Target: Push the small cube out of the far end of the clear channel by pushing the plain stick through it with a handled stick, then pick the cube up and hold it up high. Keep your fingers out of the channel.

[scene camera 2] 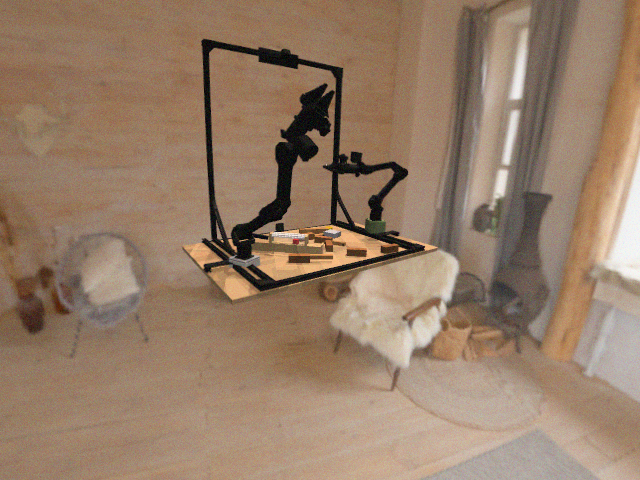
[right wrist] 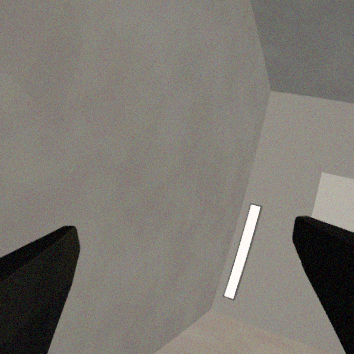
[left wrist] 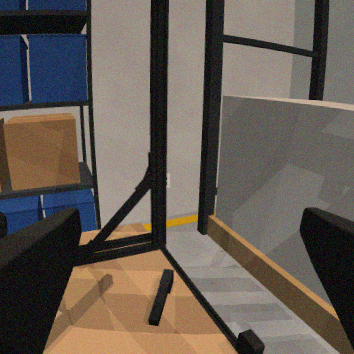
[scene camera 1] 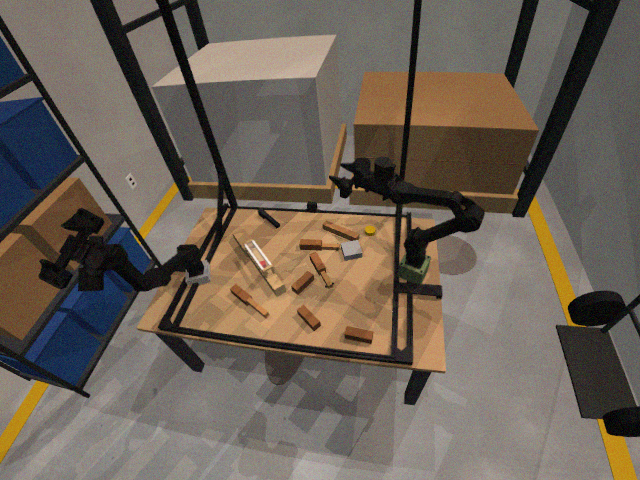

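Note:
A small red cube (scene camera 1: pixel 263 264) (scene camera 2: pixel 296 241) shows inside the clear channel (scene camera 1: pixel 263 252) (scene camera 2: pixel 281 235), near its lower end in scene camera 1. The channel stands on a long beige base (scene camera 1: pixel 278 284) (scene camera 2: pixel 314 248). Brown-handled sticks (scene camera 1: pixel 311 244) (scene camera 1: pixel 317 261) (scene camera 1: pixel 241 294) lie on the table; one has a small crosspiece at its tip. I cannot tell which piece is the plain stick. My left gripper (scene camera 1: pixel 340 173) (scene camera 2: pixel 326 166) (left wrist: pixel 193 220) is open and empty, high above the table's back. My right gripper (scene camera 1: pixel 66 252) (scene camera 2: pixel 329 89) (right wrist: pixel 187 233) is open and empty, raised high and pointing upward.
Brown blocks (scene camera 1: pixel 302 282) (scene camera 1: pixel 308 317) (scene camera 1: pixel 358 334), a longer brown bar (scene camera 1: pixel 340 230), a grey block (scene camera 1: pixel 351 250) and a yellow disc (scene camera 1: pixel 370 230) lie around the table. A black bar (scene camera 1: pixel 268 218) (left wrist: pixel 161 297) lies near the back edge. A black frame (scene camera 1: pixel 279 347) borders the table.

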